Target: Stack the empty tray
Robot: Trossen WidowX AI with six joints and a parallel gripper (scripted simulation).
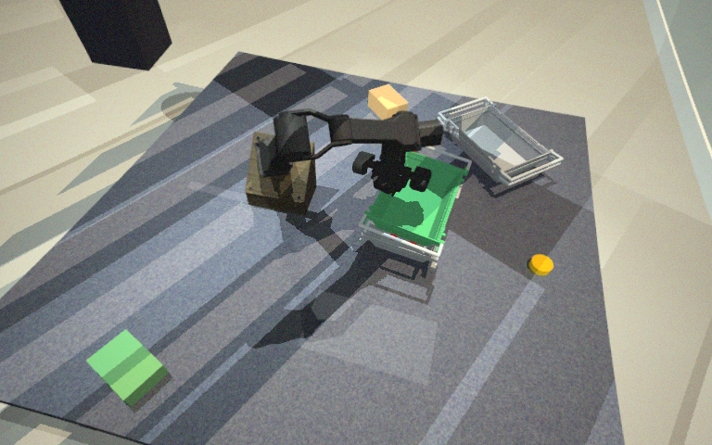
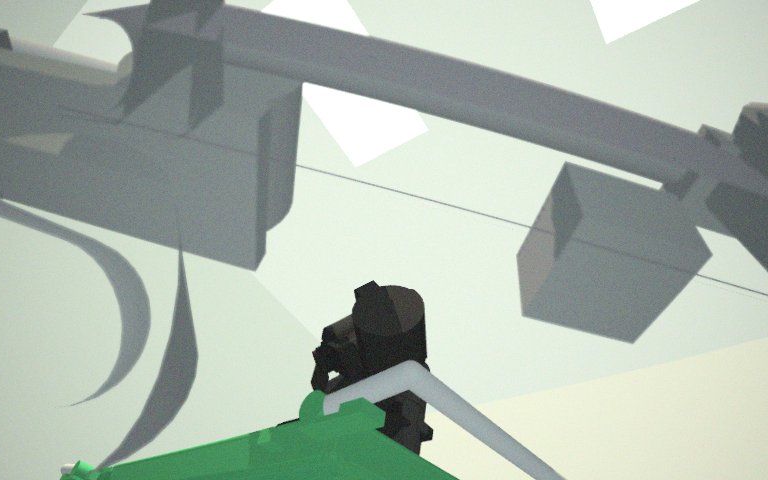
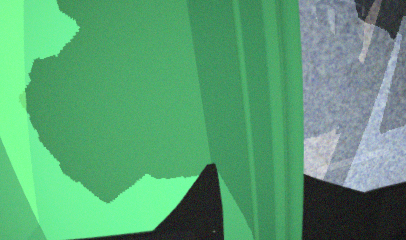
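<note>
Now: gripper tip 7 cm short of the green tray, 3 cm below it and 2 cm to the left of it. From my gripper tip the other things lie so: orange box (47 cm to the left, 5 cm below, 5 cm behind); red block (28 cm to the left, 8 cm below, 6 cm ahead); green block (50 cm to the right, 47 cm behind, 6 cm below).
</note>
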